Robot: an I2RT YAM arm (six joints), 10 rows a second.
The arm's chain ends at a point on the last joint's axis. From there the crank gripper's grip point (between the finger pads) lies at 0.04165 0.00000 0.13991 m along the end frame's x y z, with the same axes.
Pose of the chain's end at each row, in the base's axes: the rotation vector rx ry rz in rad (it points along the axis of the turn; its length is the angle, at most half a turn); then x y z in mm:
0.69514 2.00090 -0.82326 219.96 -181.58 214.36
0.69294 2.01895 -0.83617 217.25 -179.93 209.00
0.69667 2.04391 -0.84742 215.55 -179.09 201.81
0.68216 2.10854 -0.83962 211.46 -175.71 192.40
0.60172 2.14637 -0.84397 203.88 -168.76 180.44
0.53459 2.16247 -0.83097 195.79 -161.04 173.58
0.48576 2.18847 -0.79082 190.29 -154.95 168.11
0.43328 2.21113 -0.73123 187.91 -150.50 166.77
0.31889 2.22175 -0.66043 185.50 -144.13 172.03
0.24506 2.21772 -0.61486 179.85 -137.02 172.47
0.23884 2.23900 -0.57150 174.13 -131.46 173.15
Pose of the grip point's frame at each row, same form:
0.69514 2.00090 -0.82326 268.05 -280.76 118.65
0.69294 2.01895 -0.83617 262.93 -279.30 112.32
0.69667 2.04391 -0.84742 258.00 -278.18 103.38
0.68216 2.10854 -0.83962 249.85 -271.49 89.14
0.60172 2.14637 -0.84397 243.25 -263.84 76.91
0.53459 2.16247 -0.83097 238.45 -254.80 70.15
0.48576 2.18847 -0.79082 236.00 -244.62 62.37
0.43328 2.21113 -0.73123 238.09 -234.31 58.30
0.31889 2.22175 -0.66043 244.21 -220.73 62.51
0.24506 2.21772 -0.61486 244.52 -208.71 62.98
0.23884 2.23900 -0.57150 238.91 -198.34 60.72

